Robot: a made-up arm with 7 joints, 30 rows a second.
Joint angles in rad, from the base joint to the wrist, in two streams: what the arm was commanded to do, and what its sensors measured. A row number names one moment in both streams.
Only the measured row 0 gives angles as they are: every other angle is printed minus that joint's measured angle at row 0.
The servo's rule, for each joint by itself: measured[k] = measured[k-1] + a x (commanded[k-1-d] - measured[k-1]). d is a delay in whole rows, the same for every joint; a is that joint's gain. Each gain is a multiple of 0.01, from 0.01 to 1. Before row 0 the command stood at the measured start. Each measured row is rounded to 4 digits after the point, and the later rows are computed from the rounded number. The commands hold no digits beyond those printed.
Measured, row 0:
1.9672 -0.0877 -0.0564 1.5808 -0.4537 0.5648 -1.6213
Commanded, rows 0 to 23:
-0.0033 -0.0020 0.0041 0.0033 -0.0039 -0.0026 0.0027
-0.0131 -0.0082 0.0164 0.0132 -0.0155 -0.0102 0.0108
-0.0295 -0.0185 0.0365 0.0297 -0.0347 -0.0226 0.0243
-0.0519 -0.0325 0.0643 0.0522 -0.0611 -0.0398 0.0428
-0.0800 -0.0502 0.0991 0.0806 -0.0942 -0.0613 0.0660
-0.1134 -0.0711 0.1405 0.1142 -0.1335 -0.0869 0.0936
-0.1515 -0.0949 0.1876 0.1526 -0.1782 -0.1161 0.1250
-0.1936 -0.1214 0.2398 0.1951 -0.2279 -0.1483 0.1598
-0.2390 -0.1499 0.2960 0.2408 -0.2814 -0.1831 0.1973
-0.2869 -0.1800 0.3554 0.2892 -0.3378 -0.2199 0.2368
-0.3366 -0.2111 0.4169 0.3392 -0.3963 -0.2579 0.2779
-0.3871 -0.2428 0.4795 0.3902 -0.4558 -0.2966 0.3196
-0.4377 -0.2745 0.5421 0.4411 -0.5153 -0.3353 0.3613
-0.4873 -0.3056 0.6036 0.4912 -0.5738 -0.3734 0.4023
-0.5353 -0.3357 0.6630 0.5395 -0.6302 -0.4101 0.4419
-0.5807 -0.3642 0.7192 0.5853 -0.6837 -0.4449 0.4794
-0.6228 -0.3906 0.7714 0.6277 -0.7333 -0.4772 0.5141
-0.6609 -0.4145 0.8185 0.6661 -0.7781 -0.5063 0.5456
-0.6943 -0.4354 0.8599 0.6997 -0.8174 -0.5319 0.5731
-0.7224 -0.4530 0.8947 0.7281 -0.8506 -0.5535 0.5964
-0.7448 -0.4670 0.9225 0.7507 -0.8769 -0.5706 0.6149
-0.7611 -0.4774 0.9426 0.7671 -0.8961 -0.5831 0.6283
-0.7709 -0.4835 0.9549 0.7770 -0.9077 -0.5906 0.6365
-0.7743 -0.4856 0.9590 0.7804 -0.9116 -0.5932 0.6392
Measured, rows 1 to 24:
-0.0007 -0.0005 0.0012 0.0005 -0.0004 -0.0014 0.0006
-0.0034 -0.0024 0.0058 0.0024 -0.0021 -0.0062 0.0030
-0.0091 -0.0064 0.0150 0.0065 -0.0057 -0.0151 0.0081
-0.0185 -0.0129 0.0298 0.0134 -0.0118 -0.0284 0.0164
-0.0320 -0.0222 0.0506 0.0235 -0.0209 -0.0462 0.0283
-0.0499 -0.0344 0.0776 0.0371 -0.0333 -0.0682 0.0440
-0.0723 -0.0495 0.1106 0.0544 -0.0492 -0.0941 0.0634
-0.0990 -0.0675 0.1494 0.0755 -0.0689 -0.1234 0.0865
-0.1298 -0.0881 0.1934 0.1003 -0.0923 -0.1556 0.1131
-0.1644 -0.1111 0.2420 0.1286 -0.1193 -0.1903 0.1428
-0.2023 -0.1361 0.2945 0.1602 -0.1498 -0.2268 0.1752
-0.2430 -0.1628 0.3500 0.1947 -0.1835 -0.2645 0.2099
-0.2858 -0.1907 0.4076 0.2317 -0.2200 -0.3027 0.2462
-0.3301 -0.2194 0.4664 0.2706 -0.2589 -0.3409 0.2837
-0.3752 -0.2485 0.5254 0.3109 -0.2997 -0.3783 0.3217
-0.4204 -0.2774 0.5835 0.3521 -0.3419 -0.4143 0.3595
-0.4649 -0.3057 0.6399 0.3934 -0.3850 -0.4483 0.3966
-0.5080 -0.3329 0.6935 0.4343 -0.4282 -0.4796 0.4324
-0.5490 -0.3585 0.7434 0.4741 -0.4710 -0.5078 0.4662
-0.5871 -0.3821 0.7888 0.5122 -0.5128 -0.5325 0.4974
-0.6218 -0.4033 0.8289 0.5480 -0.5529 -0.5531 0.5256
-0.6524 -0.4218 0.8630 0.5809 -0.5907 -0.5693 0.5502
-0.6785 -0.4372 0.8906 0.6103 -0.6256 -0.5808 0.5709
-0.6996 -0.4493 0.9111 0.6358 -0.6571 -0.5875 0.5873
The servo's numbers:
d 0
a 0.22 0.25 0.30 0.15 0.11 0.54 0.24

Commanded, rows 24 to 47:
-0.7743 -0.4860 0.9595 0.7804 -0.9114 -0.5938 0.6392
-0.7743 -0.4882 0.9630 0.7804 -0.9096 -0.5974 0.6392
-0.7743 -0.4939 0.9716 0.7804 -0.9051 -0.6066 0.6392
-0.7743 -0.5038 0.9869 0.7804 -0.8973 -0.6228 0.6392
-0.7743 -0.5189 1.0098 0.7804 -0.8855 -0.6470 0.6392
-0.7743 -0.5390 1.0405 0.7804 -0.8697 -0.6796 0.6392
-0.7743 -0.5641 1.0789 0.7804 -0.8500 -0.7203 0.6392
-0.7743 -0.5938 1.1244 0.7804 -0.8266 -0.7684 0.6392
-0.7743 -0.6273 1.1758 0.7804 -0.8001 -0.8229 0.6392
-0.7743 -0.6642 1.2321 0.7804 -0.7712 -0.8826 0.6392
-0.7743 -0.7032 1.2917 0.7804 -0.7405 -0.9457 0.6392
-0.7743 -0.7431 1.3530 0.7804 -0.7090 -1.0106 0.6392
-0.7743 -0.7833 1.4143 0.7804 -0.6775 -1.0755 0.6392
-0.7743 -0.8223 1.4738 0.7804 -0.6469 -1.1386 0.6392
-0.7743 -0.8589 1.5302 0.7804 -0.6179 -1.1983 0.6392
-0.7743 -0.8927 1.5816 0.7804 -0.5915 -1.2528 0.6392
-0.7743 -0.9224 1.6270 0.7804 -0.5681 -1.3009 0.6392
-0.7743 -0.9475 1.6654 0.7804 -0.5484 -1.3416 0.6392
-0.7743 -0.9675 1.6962 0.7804 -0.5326 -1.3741 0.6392
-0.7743 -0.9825 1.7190 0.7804 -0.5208 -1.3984 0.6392
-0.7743 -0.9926 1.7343 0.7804 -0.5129 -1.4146 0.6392
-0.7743 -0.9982 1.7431 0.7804 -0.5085 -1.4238 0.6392
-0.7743 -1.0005 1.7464 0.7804 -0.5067 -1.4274 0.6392
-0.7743 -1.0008 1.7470 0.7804 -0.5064 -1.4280 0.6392
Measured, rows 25 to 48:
-0.7160 -0.4585 0.9256 0.6575 -0.6851 -0.5909 0.5998
-0.7288 -0.4659 0.9368 0.6759 -0.7098 -0.5944 0.6093
-0.7388 -0.4729 0.9472 0.6916 -0.7313 -0.6010 0.6165
-0.7466 -0.4806 0.9591 0.7049 -0.7496 -0.6128 0.6219
-0.7527 -0.4902 0.9743 0.7162 -0.7645 -0.6313 0.6261
-0.7575 -0.5024 0.9942 0.7258 -0.7761 -0.6574 0.6292
-0.7612 -0.5178 1.0196 0.7340 -0.7842 -0.6914 0.6316
-0.7641 -0.5368 1.0510 0.7410 -0.7889 -0.7330 0.6334
-0.7663 -0.5594 1.0884 0.7469 -0.7901 -0.7815 0.6348
-0.7681 -0.5856 1.1315 0.7519 -0.7880 -0.8361 0.6359
-0.7695 -0.6150 1.1796 0.7562 -0.7828 -0.8953 0.6367
-0.7706 -0.6470 1.2316 0.7598 -0.7747 -0.9576 0.6373
-0.7714 -0.6811 1.2864 0.7629 -0.7640 -1.0213 0.6378
-0.7720 -0.7164 1.3426 0.7655 -0.7511 -1.0846 0.6381
-0.7725 -0.7520 1.3989 0.7677 -0.7364 -1.1460 0.6384
-0.7729 -0.7872 1.4537 0.7696 -0.7205 -1.2037 0.6386
-0.7732 -0.8210 1.5057 0.7712 -0.7037 -1.2562 0.6387
-0.7734 -0.8526 1.5536 0.7726 -0.6866 -1.3023 0.6388
-0.7736 -0.8813 1.5964 0.7738 -0.6697 -1.3411 0.6389
-0.7738 -0.9066 1.6332 0.7748 -0.6533 -1.3720 0.6390
-0.7739 -0.9281 1.6635 0.7756 -0.6379 -1.3950 0.6390
-0.7740 -0.9456 1.6874 0.7763 -0.6237 -1.4106 0.6390
-0.7741 -0.9593 1.7051 0.7769 -0.6108 -1.4197 0.6390
-0.7741 -0.9697 1.7177 0.7774 -0.5993 -1.4242 0.6390

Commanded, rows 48 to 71:
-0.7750 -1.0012 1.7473 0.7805 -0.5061 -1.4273 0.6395
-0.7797 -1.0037 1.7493 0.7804 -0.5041 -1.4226 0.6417
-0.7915 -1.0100 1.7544 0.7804 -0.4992 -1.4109 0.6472
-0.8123 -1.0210 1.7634 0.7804 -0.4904 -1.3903 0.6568
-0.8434 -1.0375 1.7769 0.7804 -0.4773 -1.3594 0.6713
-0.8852 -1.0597 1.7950 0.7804 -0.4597 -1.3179 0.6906
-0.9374 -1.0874 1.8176 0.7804 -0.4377 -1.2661 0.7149
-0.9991 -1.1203 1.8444 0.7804 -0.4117 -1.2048 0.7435
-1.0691 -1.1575 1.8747 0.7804 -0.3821 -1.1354 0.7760
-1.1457 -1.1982 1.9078 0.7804 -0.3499 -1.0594 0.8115
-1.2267 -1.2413 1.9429 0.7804 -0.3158 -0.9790 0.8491
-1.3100 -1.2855 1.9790 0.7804 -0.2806 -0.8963 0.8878
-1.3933 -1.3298 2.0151 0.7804 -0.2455 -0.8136 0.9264
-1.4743 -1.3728 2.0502 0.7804 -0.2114 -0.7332 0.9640
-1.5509 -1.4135 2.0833 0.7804 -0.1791 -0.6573 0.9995
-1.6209 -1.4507 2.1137 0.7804 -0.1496 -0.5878 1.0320
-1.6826 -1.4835 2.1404 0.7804 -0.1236 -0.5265 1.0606
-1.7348 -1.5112 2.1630 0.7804 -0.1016 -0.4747 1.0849
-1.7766 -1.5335 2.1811 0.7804 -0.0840 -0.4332 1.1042
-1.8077 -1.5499 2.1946 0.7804 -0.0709 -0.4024 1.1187
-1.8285 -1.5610 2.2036 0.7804 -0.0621 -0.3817 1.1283
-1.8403 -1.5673 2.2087 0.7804 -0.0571 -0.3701 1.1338
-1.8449 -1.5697 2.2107 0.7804 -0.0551 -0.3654 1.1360
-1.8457 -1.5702 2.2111 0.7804 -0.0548 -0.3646 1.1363
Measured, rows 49 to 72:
-0.7743 -0.9776 1.7266 0.7779 -0.5890 -1.4259 0.6391
-0.7755 -0.9841 1.7334 0.7783 -0.5797 -1.4241 0.6397
-0.7790 -0.9906 1.7397 0.7786 -0.5708 -1.4170 0.6415
-0.7863 -0.9982 1.7468 0.7789 -0.5620 -1.4026 0.6452
-0.7989 -1.0080 1.7558 0.7791 -0.5527 -1.3793 0.6515
-0.8179 -1.0209 1.7676 0.7793 -0.5425 -1.3461 0.6609
-0.8442 -1.0375 1.7826 0.7795 -0.5310 -1.3029 0.6739
-0.8783 -1.0582 1.8011 0.7796 -0.5179 -1.2499 0.6906
-0.9203 -1.0830 1.8232 0.7797 -0.5030 -1.1881 0.7111
-0.9699 -1.1118 1.8486 0.7798 -0.4862 -1.1186 0.7352
-1.0264 -1.1442 1.8769 0.7799 -0.4675 -1.0432 0.7625
-1.0888 -1.1795 1.9075 0.7800 -0.4469 -0.9639 0.7926
-1.1558 -1.2171 1.9398 0.7801 -0.4247 -0.8827 0.8247
-1.2259 -1.2560 1.9729 0.7801 -0.4012 -0.8020 0.8581
-1.2974 -1.2954 2.0060 0.7801 -0.3768 -0.7239 0.8920
-1.3686 -1.3342 2.0383 0.7801 -0.3518 -0.6504 0.9256
-1.4377 -1.3715 2.0689 0.7801 -0.3267 -0.5835 0.9580
-1.5031 -1.4064 2.0971 0.7801 -0.3019 -0.5247 0.9885
-1.5633 -1.4382 2.1223 0.7801 -0.2779 -0.4753 1.0163
-1.6171 -1.4661 2.1440 0.7801 -0.2551 -0.4359 1.0409
-1.6636 -1.4898 2.1619 0.7801 -0.2339 -0.4066 1.0619
-1.7025 -1.5092 2.1759 0.7801 -0.2145 -0.3869 1.0792
-1.7338 -1.5243 2.1863 0.7801 -0.1970 -0.3753 1.0928
-1.7584 -1.5358 2.1937 0.7801 -0.1814 -0.3695 1.1032

